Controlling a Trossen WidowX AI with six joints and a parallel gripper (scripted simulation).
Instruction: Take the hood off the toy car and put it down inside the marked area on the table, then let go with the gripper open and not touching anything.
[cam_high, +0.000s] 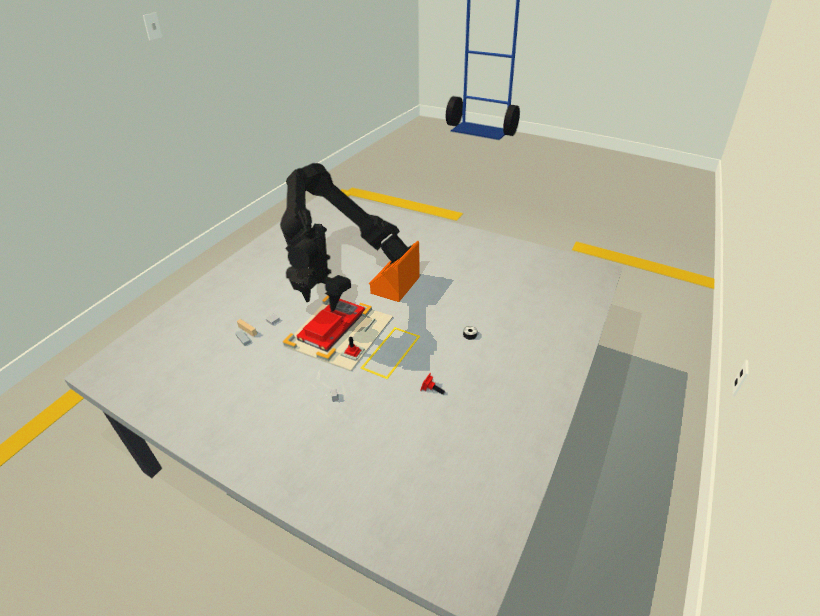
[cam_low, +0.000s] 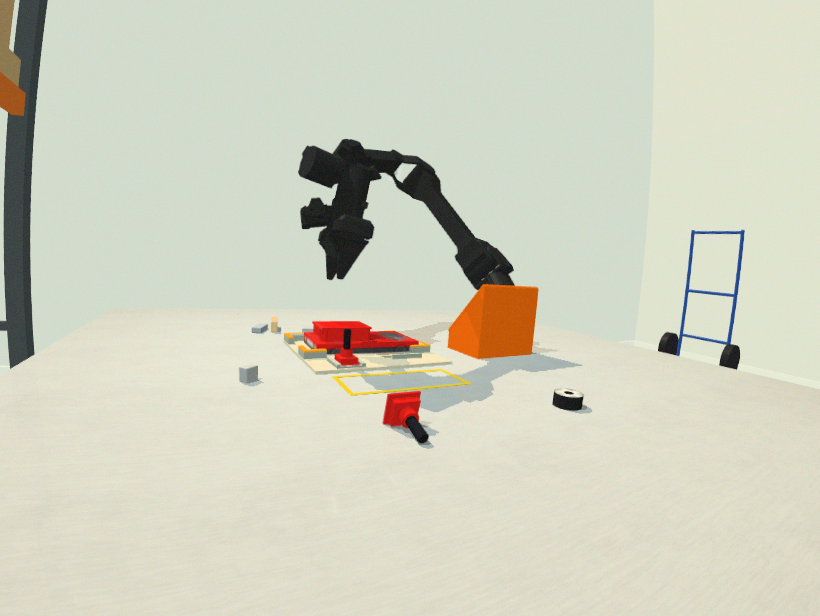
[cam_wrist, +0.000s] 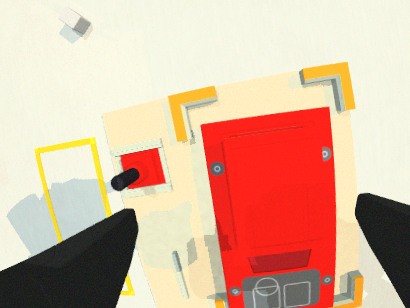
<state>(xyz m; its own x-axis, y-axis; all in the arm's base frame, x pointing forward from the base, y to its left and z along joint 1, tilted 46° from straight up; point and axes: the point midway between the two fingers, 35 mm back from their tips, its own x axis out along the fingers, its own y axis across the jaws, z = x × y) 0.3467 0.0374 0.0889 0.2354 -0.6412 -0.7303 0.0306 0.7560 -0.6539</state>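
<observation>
Right now the hood is 9 cm below my gripper tip, 3 cm to the right of it and 2 cm behind it. The rest, counted from my gripper tip: black wheel: 34 cm to the left, 24 cm behind, 13 cm below.
</observation>
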